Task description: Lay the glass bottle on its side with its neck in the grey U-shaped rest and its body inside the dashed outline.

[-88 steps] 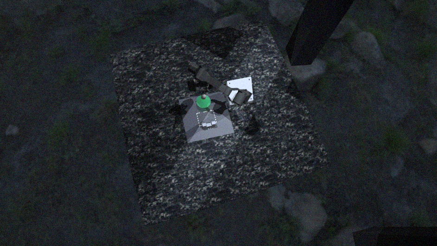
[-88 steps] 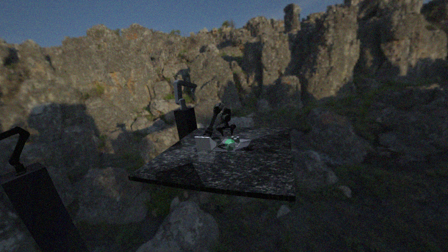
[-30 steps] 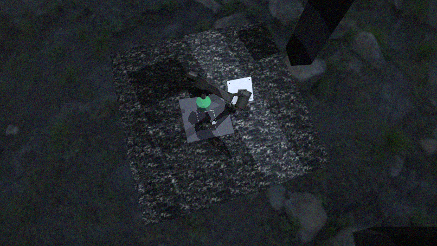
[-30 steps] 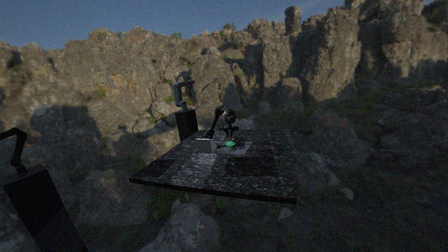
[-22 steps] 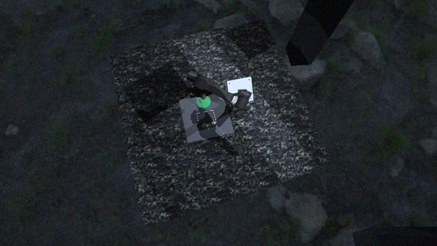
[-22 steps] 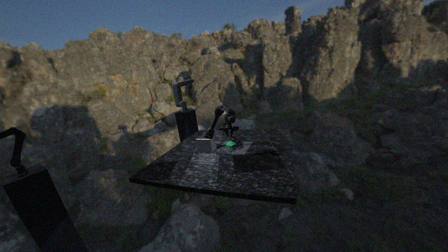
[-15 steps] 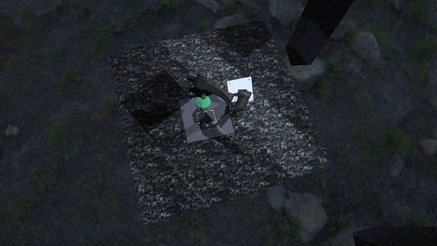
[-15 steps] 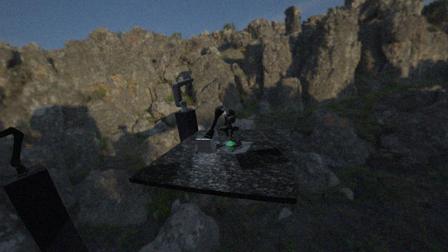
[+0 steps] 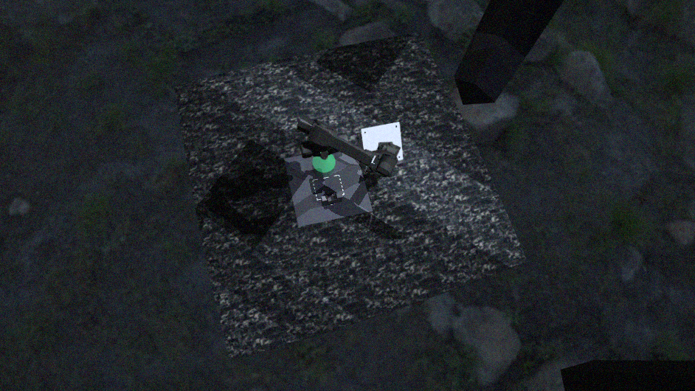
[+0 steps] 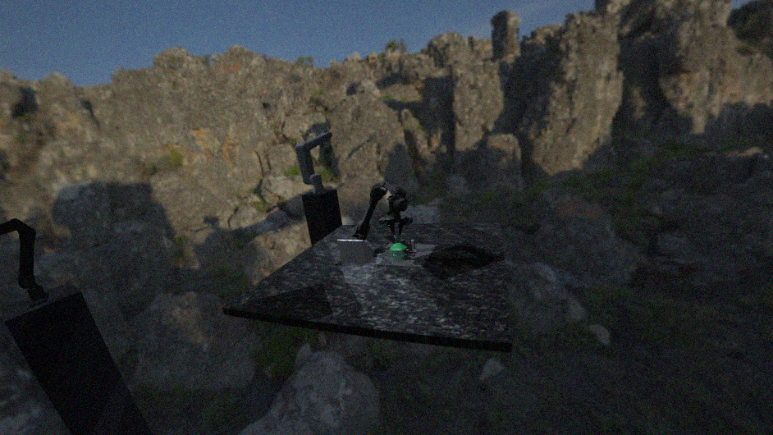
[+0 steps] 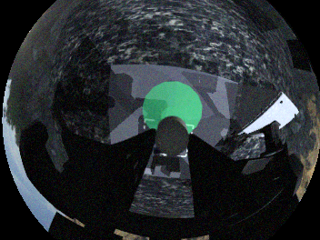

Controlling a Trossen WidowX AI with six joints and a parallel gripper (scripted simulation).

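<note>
Now: gripper tip 50 mm above the green glass bottle. The rest, counted from my gripper tip: grey mat (10 mm behind, 70 mm to the left, 150 mm below).
</note>
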